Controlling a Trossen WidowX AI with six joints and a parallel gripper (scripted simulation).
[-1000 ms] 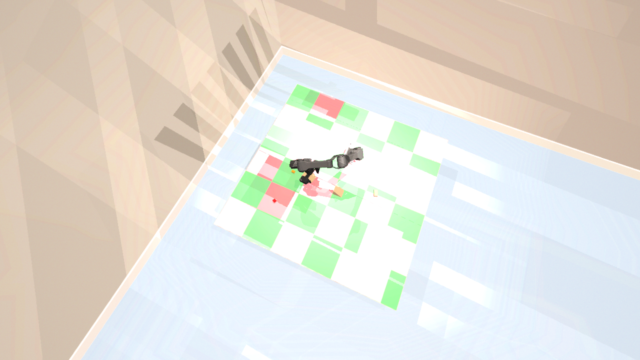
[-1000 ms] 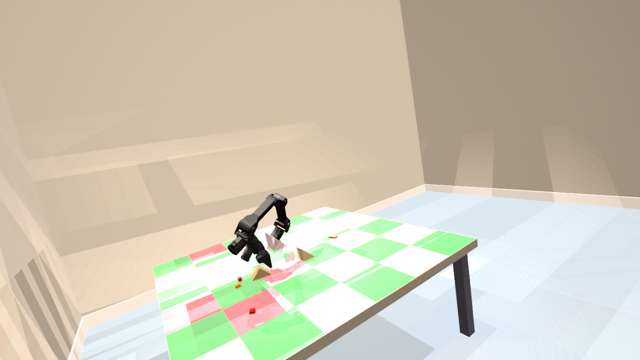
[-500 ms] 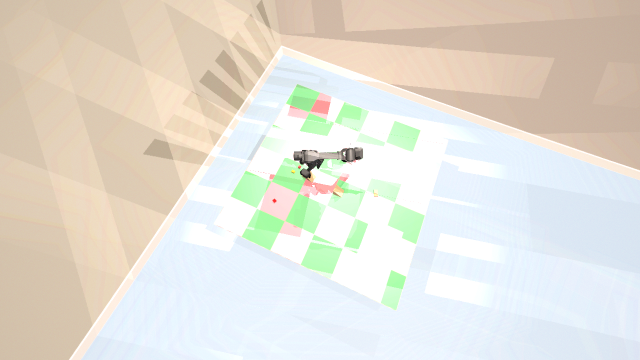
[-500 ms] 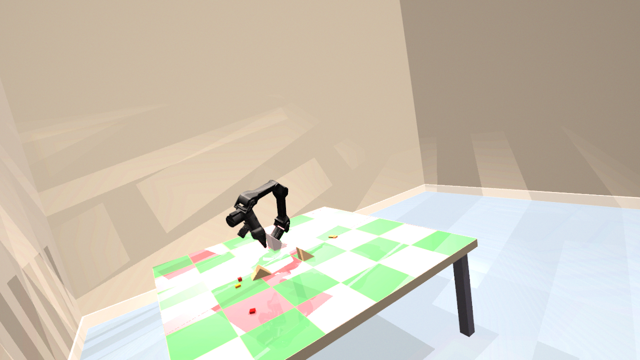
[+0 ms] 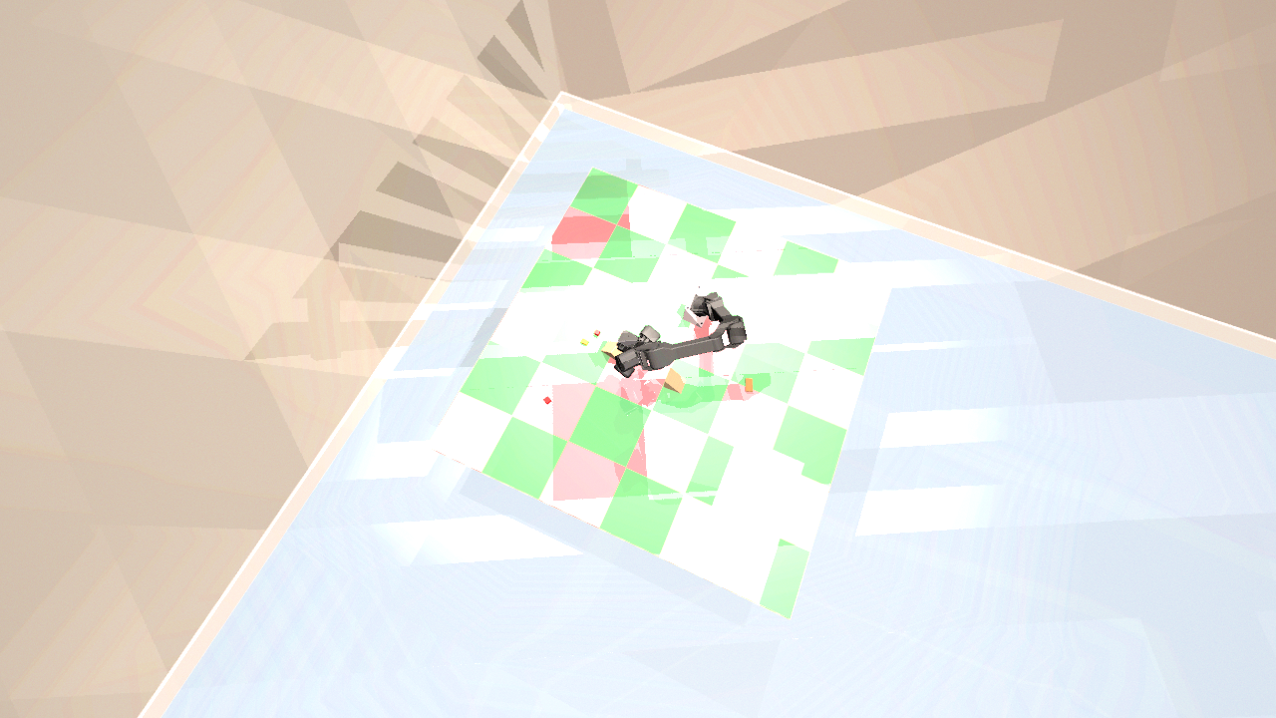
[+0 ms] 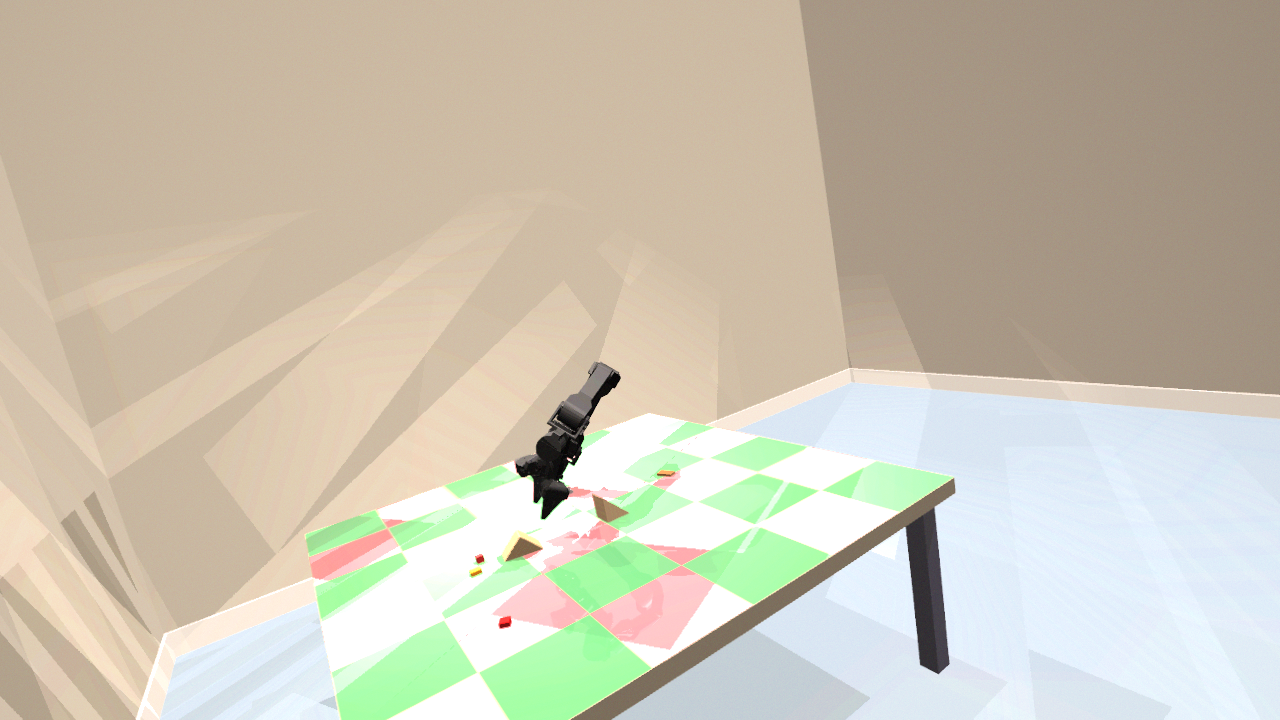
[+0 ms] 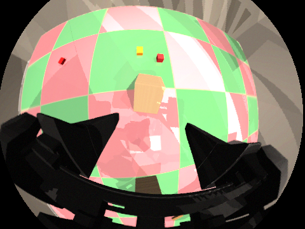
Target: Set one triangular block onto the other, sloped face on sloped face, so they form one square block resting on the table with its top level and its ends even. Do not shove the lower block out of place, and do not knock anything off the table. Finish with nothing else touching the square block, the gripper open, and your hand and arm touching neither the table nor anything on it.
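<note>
My gripper tip is now 1 cm past the triangular block, 6 cm to the left of it and 6 cm above it.
</note>
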